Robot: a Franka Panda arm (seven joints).
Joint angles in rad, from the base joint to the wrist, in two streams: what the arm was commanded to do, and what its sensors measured. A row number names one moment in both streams.
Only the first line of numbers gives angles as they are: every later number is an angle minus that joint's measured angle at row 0.
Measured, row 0:
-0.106, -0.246, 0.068, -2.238, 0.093, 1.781, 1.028
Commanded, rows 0 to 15:
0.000, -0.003, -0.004, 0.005, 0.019, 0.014, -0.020
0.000, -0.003, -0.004, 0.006, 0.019, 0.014, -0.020
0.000, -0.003, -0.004, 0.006, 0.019, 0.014, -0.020
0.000, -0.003, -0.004, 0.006, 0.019, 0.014, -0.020
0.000, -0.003, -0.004, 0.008, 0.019, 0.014, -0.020
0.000, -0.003, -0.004, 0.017, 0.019, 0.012, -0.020
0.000, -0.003, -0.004, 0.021, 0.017, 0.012, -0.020
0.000, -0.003, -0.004, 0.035, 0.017, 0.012, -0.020
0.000, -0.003, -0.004, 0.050, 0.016, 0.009, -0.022
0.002, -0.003, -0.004, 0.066, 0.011, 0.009, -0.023
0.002, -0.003, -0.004, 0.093, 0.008, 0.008, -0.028
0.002, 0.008, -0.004, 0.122, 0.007, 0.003, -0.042
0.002, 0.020, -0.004, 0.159, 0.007, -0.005, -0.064
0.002, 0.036, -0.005, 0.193, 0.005, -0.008, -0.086
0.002, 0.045, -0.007, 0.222, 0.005, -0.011, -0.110
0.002, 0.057, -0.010, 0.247, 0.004, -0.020, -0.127
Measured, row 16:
0.000, 0.007, 0.000, 0.150, 0.000, 0.000, -0.066
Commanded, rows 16 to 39:
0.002, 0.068, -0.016, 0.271, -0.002, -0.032, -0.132
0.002, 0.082, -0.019, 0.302, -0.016, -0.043, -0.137
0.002, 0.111, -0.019, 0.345, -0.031, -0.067, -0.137
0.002, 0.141, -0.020, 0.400, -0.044, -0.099, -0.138
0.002, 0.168, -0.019, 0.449, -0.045, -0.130, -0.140
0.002, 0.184, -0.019, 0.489, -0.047, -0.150, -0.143
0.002, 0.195, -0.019, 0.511, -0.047, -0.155, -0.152
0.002, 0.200, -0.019, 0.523, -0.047, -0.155, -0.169
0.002, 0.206, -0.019, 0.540, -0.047, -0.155, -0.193
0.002, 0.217, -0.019, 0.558, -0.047, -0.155, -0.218
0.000, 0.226, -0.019, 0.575, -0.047, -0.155, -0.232
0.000, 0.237, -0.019, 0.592, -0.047, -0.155, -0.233
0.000, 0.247, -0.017, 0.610, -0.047, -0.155, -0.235
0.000, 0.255, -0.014, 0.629, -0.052, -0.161, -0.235
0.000, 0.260, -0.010, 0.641, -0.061, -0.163, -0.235
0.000, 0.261, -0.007, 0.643, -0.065, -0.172, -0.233
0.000, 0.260, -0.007, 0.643, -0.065, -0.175, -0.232
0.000, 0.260, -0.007, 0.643, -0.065, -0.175, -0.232
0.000, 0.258, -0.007, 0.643, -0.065, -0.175, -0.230
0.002, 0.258, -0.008, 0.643, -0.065, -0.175, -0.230
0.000, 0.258, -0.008, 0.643, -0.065, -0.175, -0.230
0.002, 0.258, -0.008, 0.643, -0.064, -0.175, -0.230
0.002, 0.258, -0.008, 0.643, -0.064, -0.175, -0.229
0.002, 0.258, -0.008, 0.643, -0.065, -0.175, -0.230
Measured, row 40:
0.002, 0.248, -0.014, 0.616, -0.049, -0.143, -0.224
